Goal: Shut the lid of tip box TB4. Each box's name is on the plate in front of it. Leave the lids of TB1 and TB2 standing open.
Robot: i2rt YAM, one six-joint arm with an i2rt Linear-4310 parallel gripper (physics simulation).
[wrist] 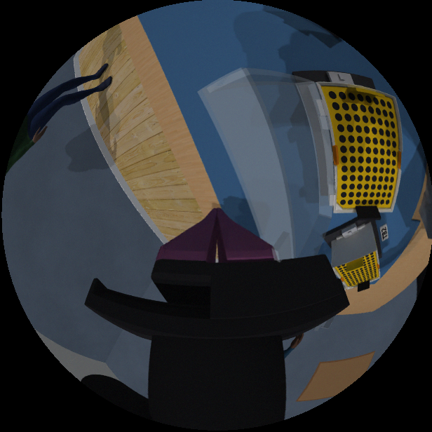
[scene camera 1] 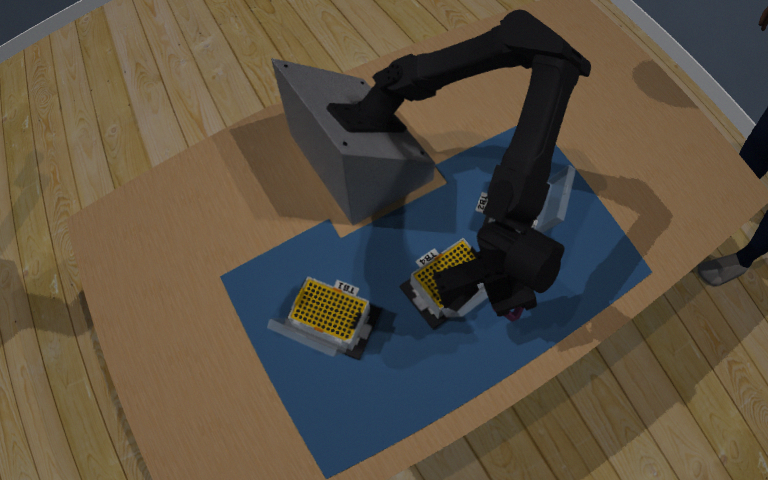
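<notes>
Tip box TB4 has its yellow tip rack uncovered. Its translucent lid stands open on the side away from its name plate. My gripper is shut and empty, beyond the open lid and near its far end; whether it touches the lid is unclear. TB1 has its lid open. TB2 is mostly hidden behind the arm in the scene view, where its open lid and name plate show.
The boxes stand on a blue mat on the wooden table. The grey arm base is at the mat's back edge. The arm reaches over TB2 and partly covers TB4. The table's front edge lies beyond my fingertips.
</notes>
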